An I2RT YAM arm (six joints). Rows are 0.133 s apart.
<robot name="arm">
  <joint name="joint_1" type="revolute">
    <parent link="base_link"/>
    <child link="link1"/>
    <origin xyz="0 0 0.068" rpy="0 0 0"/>
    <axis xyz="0 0 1"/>
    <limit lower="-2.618" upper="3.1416"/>
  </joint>
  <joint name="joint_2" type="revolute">
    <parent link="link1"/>
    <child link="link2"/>
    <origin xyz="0.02 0.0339 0.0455" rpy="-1.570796 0 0"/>
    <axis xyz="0 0 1"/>
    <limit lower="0" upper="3.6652"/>
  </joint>
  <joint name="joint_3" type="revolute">
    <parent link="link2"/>
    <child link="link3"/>
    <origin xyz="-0.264 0 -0.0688" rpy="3.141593 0 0"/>
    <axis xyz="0 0 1"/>
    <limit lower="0" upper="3.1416"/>
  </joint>
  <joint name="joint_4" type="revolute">
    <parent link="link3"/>
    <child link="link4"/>
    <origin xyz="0.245 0.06 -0.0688" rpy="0 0 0"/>
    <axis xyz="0 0 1"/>
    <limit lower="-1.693" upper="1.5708"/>
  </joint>
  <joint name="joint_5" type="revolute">
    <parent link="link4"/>
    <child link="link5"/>
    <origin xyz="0.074 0.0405 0.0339" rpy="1.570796 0 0"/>
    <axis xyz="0 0 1"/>
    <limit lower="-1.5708" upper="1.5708"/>
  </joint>
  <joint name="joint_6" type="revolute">
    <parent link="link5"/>
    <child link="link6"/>
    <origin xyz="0.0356 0 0.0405" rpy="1.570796 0 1.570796"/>
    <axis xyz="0 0 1"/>
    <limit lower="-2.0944" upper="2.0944"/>
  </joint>
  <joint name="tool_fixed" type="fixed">
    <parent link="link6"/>
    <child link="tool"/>
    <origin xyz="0 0 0" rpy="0 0 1.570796"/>
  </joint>
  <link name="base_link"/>
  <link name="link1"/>
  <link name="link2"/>
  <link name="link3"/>
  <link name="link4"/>
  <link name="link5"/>
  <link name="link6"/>
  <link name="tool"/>
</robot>
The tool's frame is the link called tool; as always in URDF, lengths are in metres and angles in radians.
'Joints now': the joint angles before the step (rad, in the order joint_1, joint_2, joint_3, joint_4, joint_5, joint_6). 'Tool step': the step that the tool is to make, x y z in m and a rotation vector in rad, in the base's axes. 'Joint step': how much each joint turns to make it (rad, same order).
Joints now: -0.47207 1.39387 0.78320 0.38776 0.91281 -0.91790
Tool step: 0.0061 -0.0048 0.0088 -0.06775 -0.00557 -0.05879
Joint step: -0.00031 0.03394 0.02376 0.11115 0.06758 -0.08026
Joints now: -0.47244 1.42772 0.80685 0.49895 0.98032 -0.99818
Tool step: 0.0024 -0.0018 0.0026 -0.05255 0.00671 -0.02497
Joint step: 0.00016 0.02288 -0.00625 0.12069 0.02887 -0.08776
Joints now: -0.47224 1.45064 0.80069 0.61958 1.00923 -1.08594
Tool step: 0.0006 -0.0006 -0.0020 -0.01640 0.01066 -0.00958
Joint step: -0.00026 0.01271 -0.00933 0.05103 0.00963 -0.03653
